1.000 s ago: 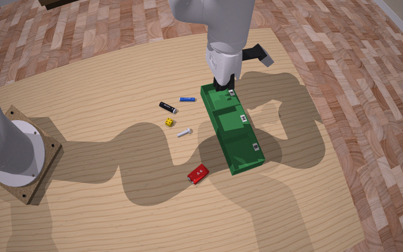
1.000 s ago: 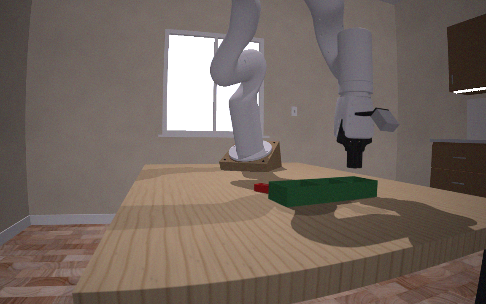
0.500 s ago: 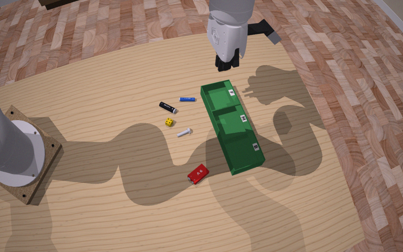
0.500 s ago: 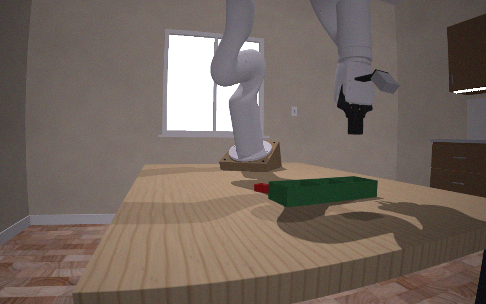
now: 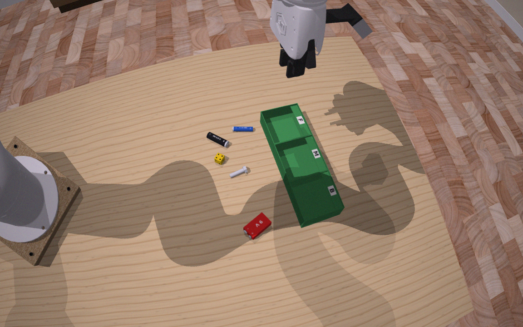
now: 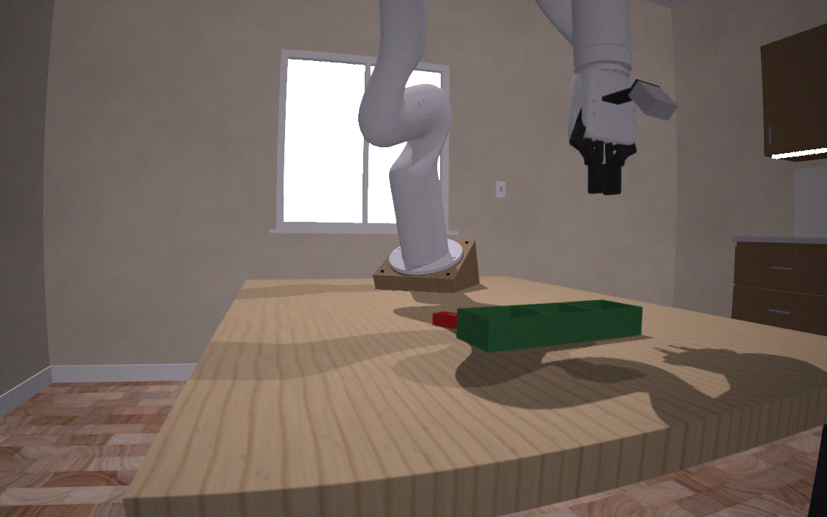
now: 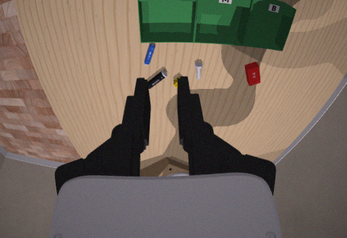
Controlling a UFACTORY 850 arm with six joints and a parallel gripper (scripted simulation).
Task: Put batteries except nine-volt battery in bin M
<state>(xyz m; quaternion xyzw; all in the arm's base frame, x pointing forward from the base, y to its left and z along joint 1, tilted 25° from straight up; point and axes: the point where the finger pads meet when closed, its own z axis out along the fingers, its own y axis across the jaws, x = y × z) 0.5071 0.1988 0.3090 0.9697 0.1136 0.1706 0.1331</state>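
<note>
My gripper is now 210 mm above the blue battery, 80 mm past it and 10 mm to the right of it. From my hand the other things lie so: white bolt: 210 mm below, 100 mm behind, 80 mm to the right; then green three-part bin: 200 mm below, 90 mm to the right, 20 mm ahead; then black battery: 210 mm below, 140 mm behind, 10 mm to the right.
</note>
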